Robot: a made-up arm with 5 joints.
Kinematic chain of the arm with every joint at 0, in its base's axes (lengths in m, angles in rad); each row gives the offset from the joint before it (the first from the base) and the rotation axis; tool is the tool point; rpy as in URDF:
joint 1: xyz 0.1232 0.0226 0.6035 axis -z
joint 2: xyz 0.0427 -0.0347 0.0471 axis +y
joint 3: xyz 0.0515 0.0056 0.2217 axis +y
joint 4: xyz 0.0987 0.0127 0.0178 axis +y
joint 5: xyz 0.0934 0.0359 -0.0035 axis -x
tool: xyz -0.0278 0.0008 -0.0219 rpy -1.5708 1.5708 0
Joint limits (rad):
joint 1: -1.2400..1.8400
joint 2: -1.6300..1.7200
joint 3: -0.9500..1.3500
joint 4: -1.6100..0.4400
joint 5: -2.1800..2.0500
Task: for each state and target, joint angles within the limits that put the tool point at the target. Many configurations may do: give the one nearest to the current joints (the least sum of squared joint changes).
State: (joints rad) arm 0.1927 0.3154 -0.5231 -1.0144 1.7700
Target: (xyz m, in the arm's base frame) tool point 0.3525 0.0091 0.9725
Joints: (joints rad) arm 0.0501 0.1799 -0.5000 -1.1083 1.8029
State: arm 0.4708 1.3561 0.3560 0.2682 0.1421
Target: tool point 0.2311 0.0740 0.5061
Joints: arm -0.2769 1.6931 0.8093 0.3669 0.0162
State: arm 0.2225 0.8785 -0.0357 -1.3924 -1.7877
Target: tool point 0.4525 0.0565 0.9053
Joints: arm 0.0227 0.5350 -0.7042 -0.8882 -1.5950
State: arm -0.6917 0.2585 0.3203 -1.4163 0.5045
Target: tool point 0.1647 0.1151 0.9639
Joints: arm -1.0472 -0.4837 0.3996 -1.5558 0.4692
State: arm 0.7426 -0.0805 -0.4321 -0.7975 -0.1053
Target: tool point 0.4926 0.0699 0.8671
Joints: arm -0.0644 0.6460 -0.8149 -0.7397 -0.1434
